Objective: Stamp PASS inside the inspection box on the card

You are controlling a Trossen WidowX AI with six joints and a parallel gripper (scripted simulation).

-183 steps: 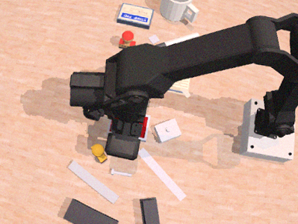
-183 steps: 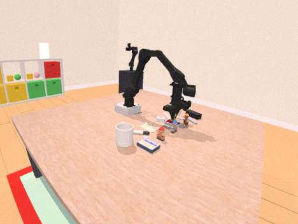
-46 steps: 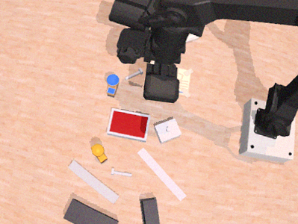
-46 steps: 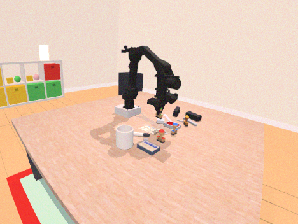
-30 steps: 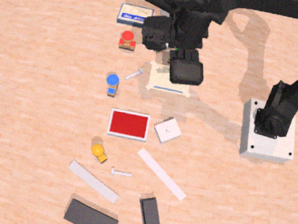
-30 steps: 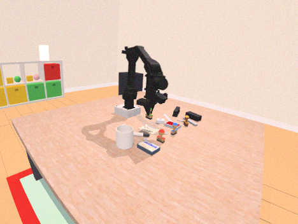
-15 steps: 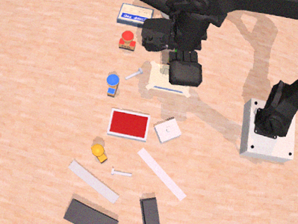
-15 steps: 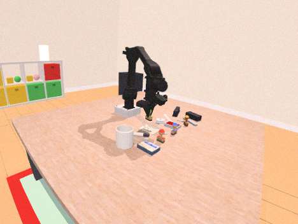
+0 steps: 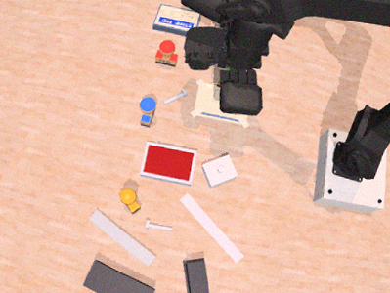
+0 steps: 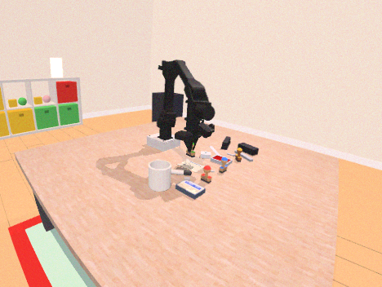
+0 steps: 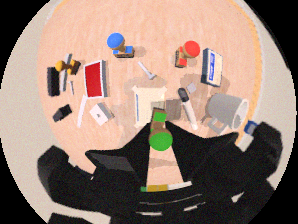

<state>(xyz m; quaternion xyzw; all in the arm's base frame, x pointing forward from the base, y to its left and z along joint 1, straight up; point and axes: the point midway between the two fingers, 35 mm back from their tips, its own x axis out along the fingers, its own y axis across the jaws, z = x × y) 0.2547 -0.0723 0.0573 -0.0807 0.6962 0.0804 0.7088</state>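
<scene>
Now: the cream card 1 cm to the left of my gripper tip and 8 cm below it. Round my gripper tip: marker: 2 cm ahead, 8 cm to the right, 7 cm below; red-knobbed stamp: 13 cm ahead, 4 cm to the right, 5 cm below; green-knobbed stamp: right at my gripper tip.
</scene>
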